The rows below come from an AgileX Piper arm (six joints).
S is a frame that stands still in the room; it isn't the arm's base.
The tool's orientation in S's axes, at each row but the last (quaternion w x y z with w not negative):
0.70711 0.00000 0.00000 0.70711
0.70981 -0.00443 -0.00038 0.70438
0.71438 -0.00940 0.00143 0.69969
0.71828 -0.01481 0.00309 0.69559
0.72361 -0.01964 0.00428 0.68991
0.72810 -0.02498 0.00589 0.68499
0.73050 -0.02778 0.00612 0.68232
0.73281 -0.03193 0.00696 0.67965
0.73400 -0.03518 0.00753 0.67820
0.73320 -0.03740 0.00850 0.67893
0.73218 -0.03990 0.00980 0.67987
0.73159 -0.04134 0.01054 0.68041
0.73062 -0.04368 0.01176 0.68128
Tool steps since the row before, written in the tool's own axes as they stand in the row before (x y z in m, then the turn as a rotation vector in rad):
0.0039 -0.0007 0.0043 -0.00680 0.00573 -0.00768
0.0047 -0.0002 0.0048 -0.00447 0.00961 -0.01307
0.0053 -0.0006 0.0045 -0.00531 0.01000 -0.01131
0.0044 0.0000 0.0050 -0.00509 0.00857 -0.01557
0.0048 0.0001 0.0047 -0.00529 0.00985 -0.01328
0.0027 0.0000 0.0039 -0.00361 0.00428 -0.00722
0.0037 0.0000 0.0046 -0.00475 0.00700 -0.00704
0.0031 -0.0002 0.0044 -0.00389 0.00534 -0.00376
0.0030 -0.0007 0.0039 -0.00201 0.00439 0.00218
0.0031 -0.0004 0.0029 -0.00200 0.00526 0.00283
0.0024 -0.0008 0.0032 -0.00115 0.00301 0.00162
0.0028 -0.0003 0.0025 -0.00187 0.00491 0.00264
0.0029 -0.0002 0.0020 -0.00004 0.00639 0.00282
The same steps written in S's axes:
0.0007 0.0039 0.0043 -0.00573 -0.00680 -0.00768
0.0002 0.0047 0.0048 -0.00956 -0.00447 -0.01311
0.0007 0.0054 0.0044 -0.00998 -0.00528 -0.01134
0.0001 0.0045 0.0049 -0.00848 -0.00521 -0.01558
0.0000 0.0050 0.0045 -0.00981 -0.00527 -0.01331
0.0001 0.0029 0.0038 -0.00431 -0.00366 -0.00718
0.0001 0.0039 0.0044 -0.00710 -0.00461 -0.00703
0.0003 0.0033 0.0042 -0.00549 -0.00369 -0.00374
0.0008 0.0032 0.0037 -0.00461 -0.00152 0.00211
0.0005 0.0032 0.0027 -0.00550 -0.00141 0.00272
0.0009 0.0026 0.0031 -0.00315 -0.00081 0.00156
0.0004 0.0030 0.0023 -0.00514 -0.00132 0.00254
0.0003 0.0030 0.0018 -0.00649 0.00062 0.00251

